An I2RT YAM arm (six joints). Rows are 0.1 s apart.
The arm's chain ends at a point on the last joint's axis. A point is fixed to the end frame.
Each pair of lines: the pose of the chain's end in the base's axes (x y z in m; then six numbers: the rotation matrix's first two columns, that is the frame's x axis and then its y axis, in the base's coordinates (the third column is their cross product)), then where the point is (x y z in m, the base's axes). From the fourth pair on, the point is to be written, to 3 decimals.
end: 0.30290, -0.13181, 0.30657, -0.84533, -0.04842, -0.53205, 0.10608, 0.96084, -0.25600
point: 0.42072 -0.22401 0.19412
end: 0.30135, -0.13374, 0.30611, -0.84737, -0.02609, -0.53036, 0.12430, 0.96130, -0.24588
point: 0.41707 -0.22700 0.19237
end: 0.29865, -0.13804, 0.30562, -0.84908, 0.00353, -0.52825, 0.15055, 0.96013, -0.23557
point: 0.41143 -0.23323 0.19053
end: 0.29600, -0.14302, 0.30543, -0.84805, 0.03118, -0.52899, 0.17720, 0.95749, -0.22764
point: 0.406 -0.240 0.190
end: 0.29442, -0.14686, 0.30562, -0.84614, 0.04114, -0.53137, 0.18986, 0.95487, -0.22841
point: 0.404 -0.246 0.190
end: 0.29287, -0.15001, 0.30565, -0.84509, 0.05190, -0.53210, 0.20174, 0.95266, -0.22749
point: 0.401 -0.250 0.190
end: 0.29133, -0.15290, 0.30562, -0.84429, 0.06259, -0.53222, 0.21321, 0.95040, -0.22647
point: 0.398 -0.254 0.190
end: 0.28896, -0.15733, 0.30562, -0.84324, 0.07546, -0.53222, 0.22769, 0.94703, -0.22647
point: 0.394 -0.260 0.190
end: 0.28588, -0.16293, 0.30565, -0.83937, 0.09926, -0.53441, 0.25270, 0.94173, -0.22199
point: 0.389 -0.268 0.190
